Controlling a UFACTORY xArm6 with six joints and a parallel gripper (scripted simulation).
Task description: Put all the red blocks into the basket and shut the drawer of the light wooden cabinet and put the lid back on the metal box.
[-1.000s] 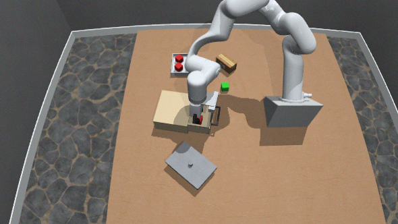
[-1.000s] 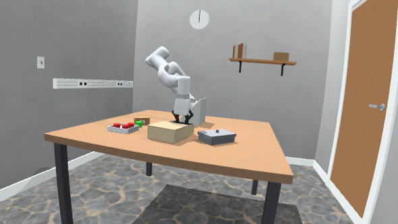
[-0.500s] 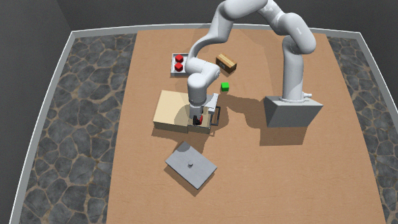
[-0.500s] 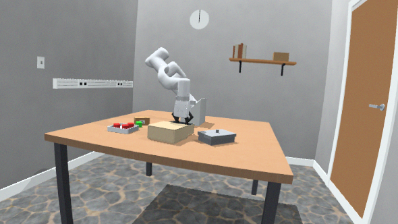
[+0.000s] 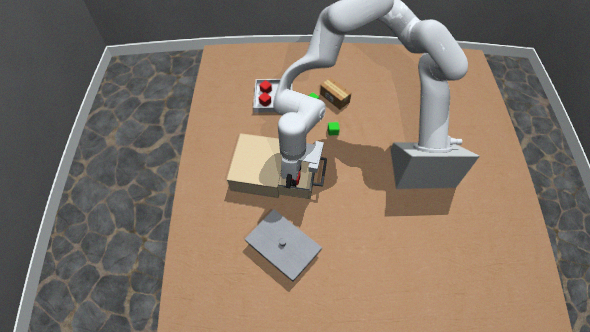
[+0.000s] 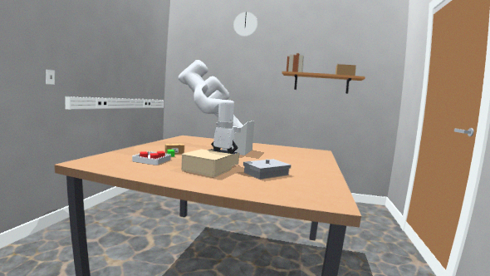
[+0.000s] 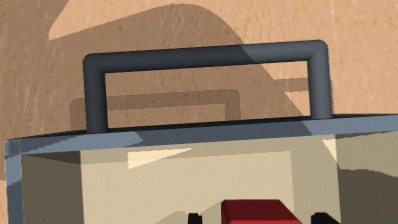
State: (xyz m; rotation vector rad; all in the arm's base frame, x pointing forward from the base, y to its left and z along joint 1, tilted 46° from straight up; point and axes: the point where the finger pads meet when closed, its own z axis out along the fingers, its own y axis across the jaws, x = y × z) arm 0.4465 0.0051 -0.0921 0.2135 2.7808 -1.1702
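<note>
Now: hand 10 cm short of the white basket, 36 cm to the left of it and 4 cm above it. The rest, counted from my hand: metal box (2 cm ahead, 23 cm to the left, 2 cm below); then flat lid (2 cm ahead, 23 cm to the left); then taped cardboard box (14 cm behind, 37 cm to the right, 1 cm below).
</note>
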